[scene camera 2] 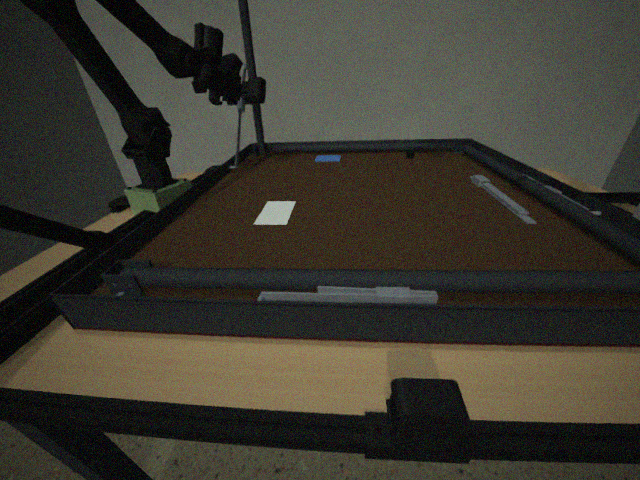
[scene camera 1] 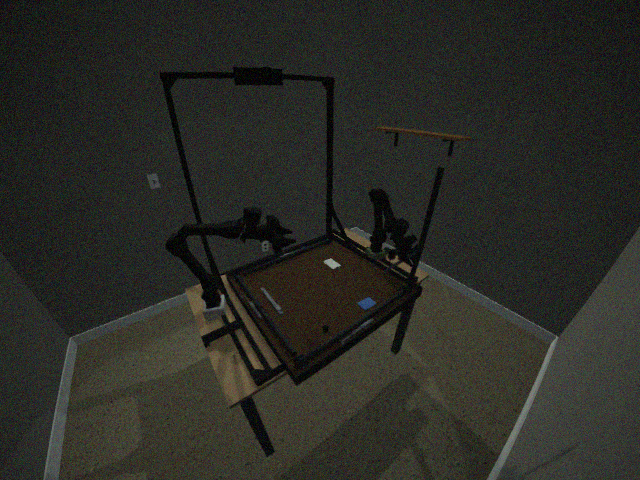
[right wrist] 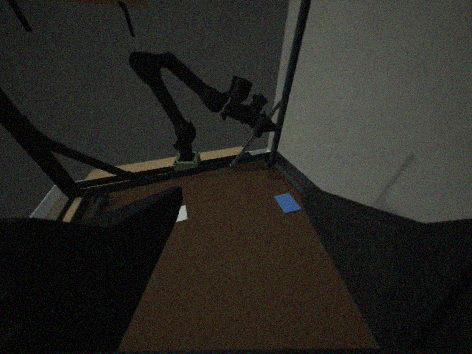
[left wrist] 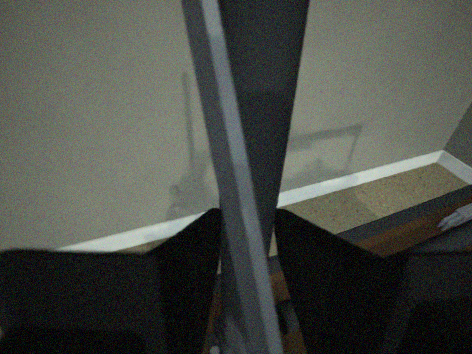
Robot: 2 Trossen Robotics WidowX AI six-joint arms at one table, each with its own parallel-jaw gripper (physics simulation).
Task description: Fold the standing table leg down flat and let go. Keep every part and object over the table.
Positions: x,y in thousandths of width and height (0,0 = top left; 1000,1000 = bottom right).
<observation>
In view: the left gripper (scene camera 2: 398,214), the right gripper (scene camera 1: 460,493), a brown table panel (scene camera 2: 582,439) and a white card (scene camera 2: 429,443).
The left gripper is seen too in the right wrist view (right wrist: 588,363) and in the left wrist view (left wrist: 524,617). The right gripper shows as well in the right wrist view (right wrist: 514,547). The brown table panel shows as well in scene camera 1 (scene camera 1: 487,614).
</observation>
